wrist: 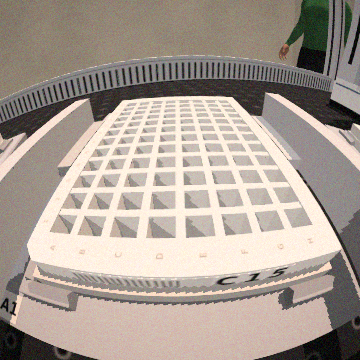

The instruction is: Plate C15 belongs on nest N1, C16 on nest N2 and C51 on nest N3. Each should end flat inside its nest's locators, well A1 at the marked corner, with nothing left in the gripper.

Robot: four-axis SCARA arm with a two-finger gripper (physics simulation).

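Places are measured from the arm's base along level axes (x ahead, y left, z up), in millimetres.
Pixels of known places: gripper, fingertip midpoint: (177,106).
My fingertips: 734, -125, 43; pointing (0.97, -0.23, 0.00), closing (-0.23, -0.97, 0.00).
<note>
For each thing: its top centre in the pictures, then the offset to it from my fingertips, as dx, dy, dz. "spot": a spot on its surface instead.
- Plate C15 at its top centre: (177,131) -24, +6, -4
- pale nest at its top centre: (176,148) -24, +6, -12
- grey slatted barrier at a spot on its surface: (180,70) spot: +269, -72, -12
Plate C15 (180,252), a cream plate with a grid of square wells, fills the middle of the wrist view. Its front side reads C15, and letters A to H run left to right along its front edge. It lies level over a pale nest (180,325), whose front locators show just below the plate's front corners. The mark A1 is at the nest's front left. My gripper (177,106) is shut on plate C15, with a pad against each long side. Whether the plate touches the nest is hard to tell. C16 and C51 cannot be identified in this view.
Parts of pale neighbouring fixtures (11,145) show at the left and right edges, outside the fingers. A grey slatted barrier (180,70) curves across the back. A person in a green top (320,25) stands behind it at the right, near a white upright structure.
</note>
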